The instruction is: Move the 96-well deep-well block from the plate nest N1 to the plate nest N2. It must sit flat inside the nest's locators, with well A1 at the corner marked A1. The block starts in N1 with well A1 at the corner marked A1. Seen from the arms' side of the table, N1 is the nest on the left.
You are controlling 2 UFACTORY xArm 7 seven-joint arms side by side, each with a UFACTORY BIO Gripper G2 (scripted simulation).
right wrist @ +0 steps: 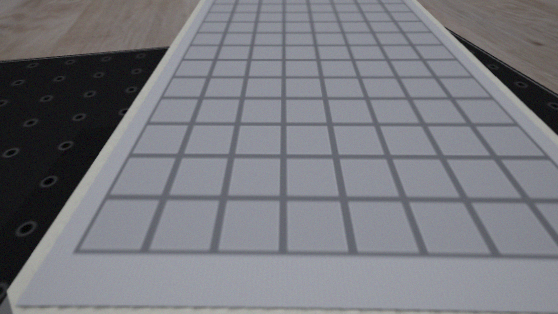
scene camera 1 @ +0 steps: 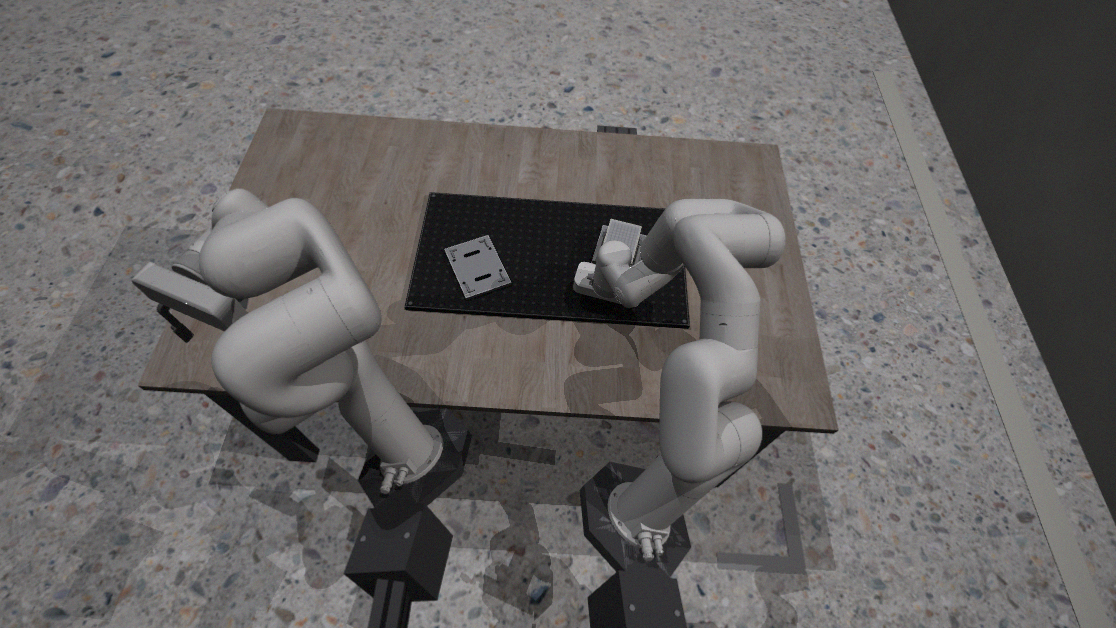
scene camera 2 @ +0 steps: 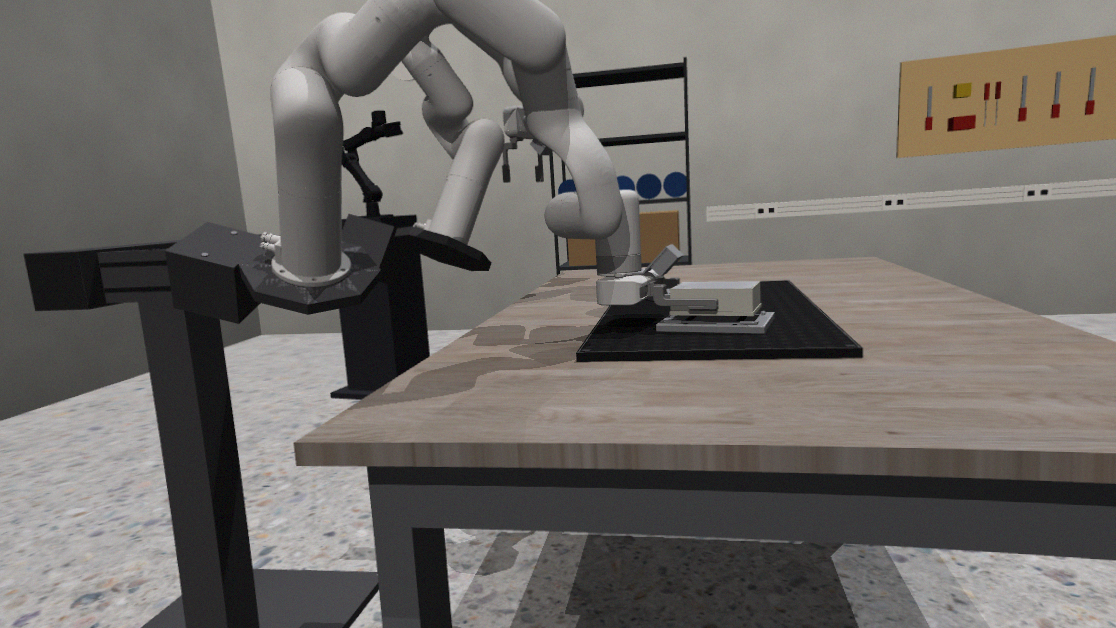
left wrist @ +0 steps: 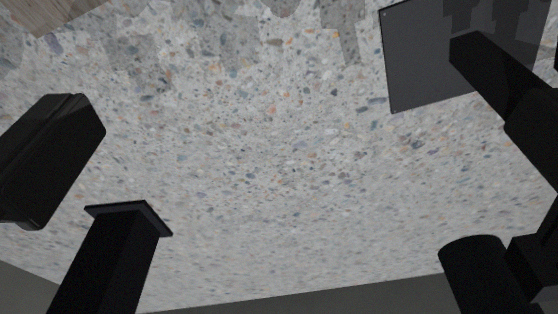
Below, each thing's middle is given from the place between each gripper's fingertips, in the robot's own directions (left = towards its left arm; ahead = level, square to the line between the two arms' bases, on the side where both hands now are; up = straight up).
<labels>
Now: right hand 10 mm short of the pale deep-well block (scene camera 2: 739,298). Also, from my right hand: nest N1 (scene camera 1: 467,269): 340 mm to the left, 130 mm behind, 40 mm below; then nest N2 (scene camera 2: 699,320): 40 mm below, 10 mm ahead.
My left gripper is now 47 cm short of the nest N1, 29 cm to the left of it and 28 cm above it. The rest, counted from my left hand: nest N2 (63 cm to the right, 61 cm ahead, 28 cm below); pale deep-well block (63 cm to the right, 61 cm ahead, 24 cm below).
</labels>
